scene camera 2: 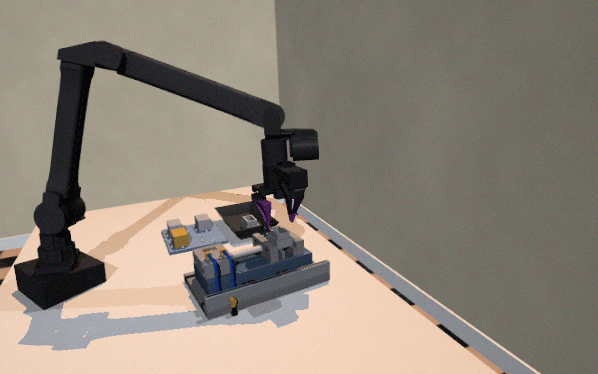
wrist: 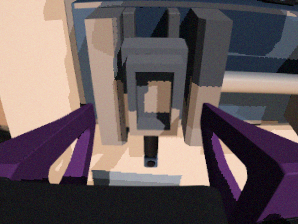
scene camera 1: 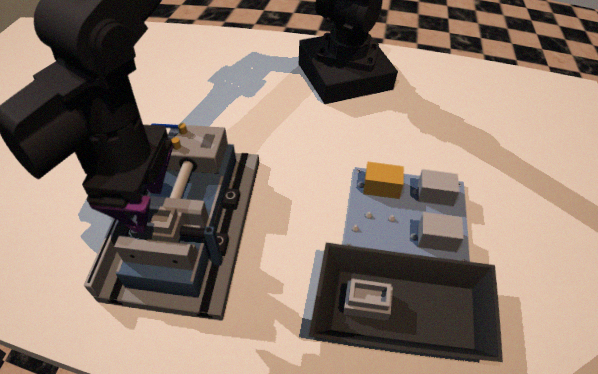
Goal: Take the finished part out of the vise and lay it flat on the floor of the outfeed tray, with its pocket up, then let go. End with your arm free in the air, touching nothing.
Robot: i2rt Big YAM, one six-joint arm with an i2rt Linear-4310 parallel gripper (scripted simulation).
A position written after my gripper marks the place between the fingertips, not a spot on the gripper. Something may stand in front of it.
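Note:
My gripper [scene camera 1: 148,211] [scene camera 2: 279,224] [wrist: 147,112] is visible, as is an orange block [scene camera 1: 385,180].

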